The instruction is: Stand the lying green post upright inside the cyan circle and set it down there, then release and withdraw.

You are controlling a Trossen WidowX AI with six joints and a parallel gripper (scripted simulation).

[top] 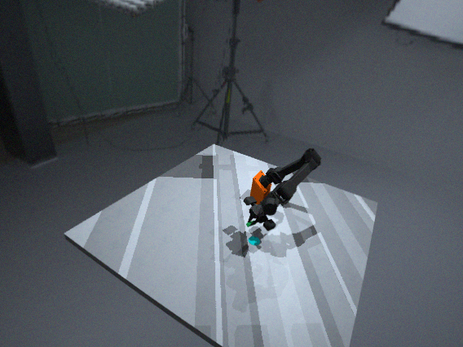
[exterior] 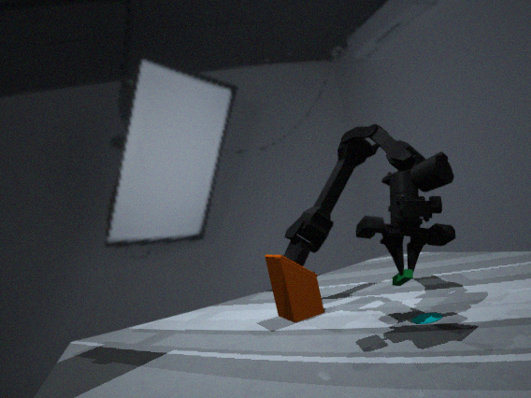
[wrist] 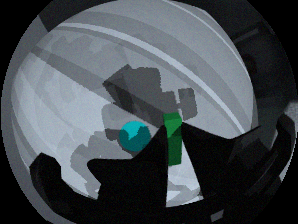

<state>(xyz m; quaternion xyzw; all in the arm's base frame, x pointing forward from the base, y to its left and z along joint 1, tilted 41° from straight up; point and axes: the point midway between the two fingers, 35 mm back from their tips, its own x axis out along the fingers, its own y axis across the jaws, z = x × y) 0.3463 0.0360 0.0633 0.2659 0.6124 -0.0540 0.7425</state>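
My gripper tip is now 100 mm above the cyan circle, 40 mm to the right of it and 10 mm past it. Round my gripper tip: green post: 20 mm behind, 10 mm below.
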